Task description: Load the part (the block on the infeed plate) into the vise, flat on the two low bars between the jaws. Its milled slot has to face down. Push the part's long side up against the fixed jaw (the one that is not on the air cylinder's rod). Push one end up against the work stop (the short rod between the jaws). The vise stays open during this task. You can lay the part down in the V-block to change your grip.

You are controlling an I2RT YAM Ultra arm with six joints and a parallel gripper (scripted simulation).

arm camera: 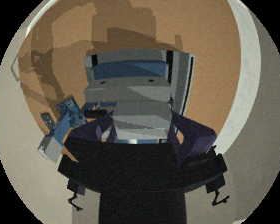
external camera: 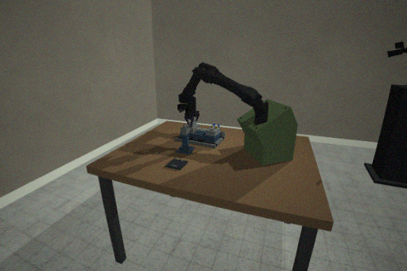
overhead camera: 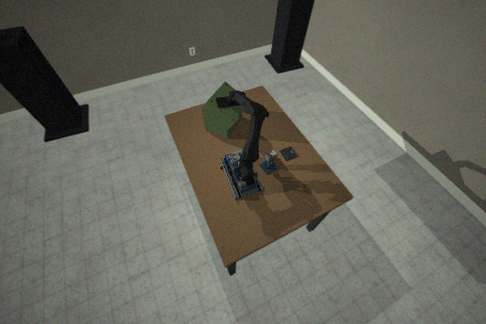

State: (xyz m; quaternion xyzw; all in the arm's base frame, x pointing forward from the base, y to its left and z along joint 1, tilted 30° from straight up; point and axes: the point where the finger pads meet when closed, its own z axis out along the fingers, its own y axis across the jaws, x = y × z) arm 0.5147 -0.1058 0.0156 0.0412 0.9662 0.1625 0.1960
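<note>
Right now my hand is right at the part. Round my hand: vise 7 cm behind, 2 cm to the left, 6 cm below; infeed plate 11 cm behind, 39 cm to the left, 9 cm below.
</note>
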